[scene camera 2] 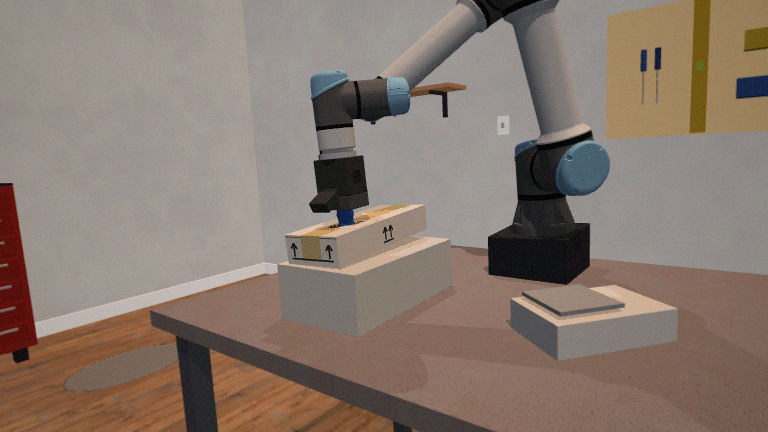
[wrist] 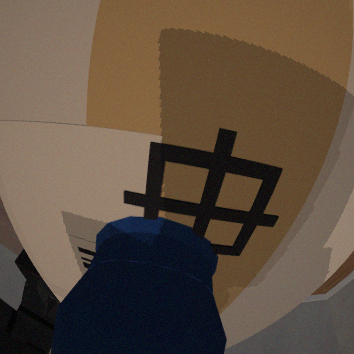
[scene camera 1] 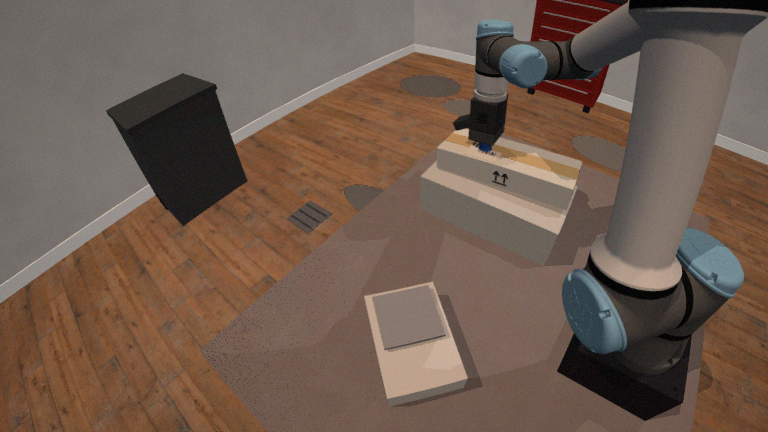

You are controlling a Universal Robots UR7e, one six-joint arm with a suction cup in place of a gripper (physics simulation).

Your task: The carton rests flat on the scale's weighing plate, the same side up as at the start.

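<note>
There is my suction cup (wrist: 149, 278). I can see a carton (scene camera 1: 548, 177), and the same carton (scene camera 2: 327, 244) (wrist: 229, 124) appears from elsewhere too. As for the scale (scene camera 1: 418, 358) (scene camera 2: 566, 322), I find it from the scene cameras, but in the wrist view the scale is out of frame.
</note>
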